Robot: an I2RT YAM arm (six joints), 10 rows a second.
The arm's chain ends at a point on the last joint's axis. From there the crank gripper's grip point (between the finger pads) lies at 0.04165 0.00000 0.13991 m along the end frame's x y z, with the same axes.
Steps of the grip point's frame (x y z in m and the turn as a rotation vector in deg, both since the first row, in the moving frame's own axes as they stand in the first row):
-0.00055, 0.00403, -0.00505, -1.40, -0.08, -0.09
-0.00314, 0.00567, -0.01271, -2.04, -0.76, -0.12
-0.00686, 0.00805, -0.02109, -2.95, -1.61, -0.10
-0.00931, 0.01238, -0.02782, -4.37, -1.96, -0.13
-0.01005, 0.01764, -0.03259, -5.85, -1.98, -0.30
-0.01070, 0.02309, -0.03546, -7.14, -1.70, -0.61
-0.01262, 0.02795, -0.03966, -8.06, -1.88, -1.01
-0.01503, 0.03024, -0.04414, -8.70, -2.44, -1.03
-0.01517, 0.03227, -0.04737, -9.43, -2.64, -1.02
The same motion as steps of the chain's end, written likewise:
-0.00036, 0.00068, -0.00507, -1.40, -0.08, -0.09
-0.00129, 0.00077, -0.01316, -2.04, -0.76, -0.12
-0.00292, 0.00089, -0.02202, -2.95, -1.61, -0.10
-0.00452, 0.00176, -0.02876, -4.37, -1.96, -0.13
-0.00524, 0.00351, -0.03323, -5.85, -1.98, -0.30
-0.00663, 0.00605, -0.03557, -7.14, -1.70, -0.61
-0.00819, 0.00893, -0.03962, -8.06, -1.88, -1.01
-0.00924, 0.00964, -0.04423, -8.70, -2.44, -1.03
-0.00891, 0.00988, -0.04730, -9.43, -2.64, -1.02

